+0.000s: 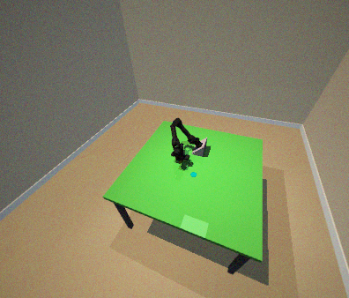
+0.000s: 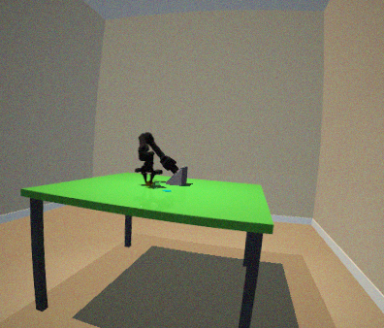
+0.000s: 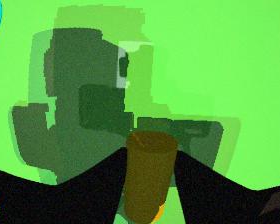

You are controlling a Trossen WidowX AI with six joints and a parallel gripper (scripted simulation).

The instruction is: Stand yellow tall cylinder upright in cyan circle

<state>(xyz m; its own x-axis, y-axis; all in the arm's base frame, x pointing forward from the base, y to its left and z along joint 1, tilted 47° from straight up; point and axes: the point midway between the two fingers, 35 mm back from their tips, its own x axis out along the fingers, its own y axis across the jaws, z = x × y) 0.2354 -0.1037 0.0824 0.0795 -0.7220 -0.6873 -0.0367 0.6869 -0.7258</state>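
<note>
Now: gripper tip 100 mm short of the cyan circle, 180 mm to the right of it and 20 mm above it. The rest, counted from my gripper tip: yellow tall cylinder 20 mm behind.
</note>
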